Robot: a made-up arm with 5 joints. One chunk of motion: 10 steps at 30 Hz.
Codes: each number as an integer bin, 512 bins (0 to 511) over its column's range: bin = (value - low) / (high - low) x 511, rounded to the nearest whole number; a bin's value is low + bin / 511 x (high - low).
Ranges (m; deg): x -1.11..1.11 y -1.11..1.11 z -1.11..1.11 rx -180..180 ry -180..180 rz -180..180
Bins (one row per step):
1: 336 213 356 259 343 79
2: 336 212 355 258 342 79
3: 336 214 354 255 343 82
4: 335 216 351 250 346 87
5: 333 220 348 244 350 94
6: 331 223 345 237 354 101
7: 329 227 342 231 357 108
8: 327 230 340 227 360 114
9: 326 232 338 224 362 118
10: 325 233 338 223 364 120
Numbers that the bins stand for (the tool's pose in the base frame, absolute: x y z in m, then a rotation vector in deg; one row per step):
1: 0.3497 -0.1846 0.4366 2.47 61.64 -124.34
2: 0.3497 -0.1890 0.4323 1.76 60.94 -124.34
3: 0.3497 -0.1803 0.4279 -0.35 61.64 -122.23
4: 0.3454 -0.1716 0.4149 -3.87 63.76 -118.71
5: 0.3367 -0.1542 0.4019 -8.10 66.58 -113.78
6: 0.3280 -0.1412 0.3888 -13.03 69.39 -108.85
7: 0.3193 -0.1238 0.3758 -17.26 71.51 -103.91
8: 0.3106 -0.1108 0.3671 -20.08 73.62 -99.69
9: 0.3063 -0.1021 0.3584 -22.19 75.03 -96.87
10: 0.3019 -0.0977 0.3584 -22.90 76.44 -95.46

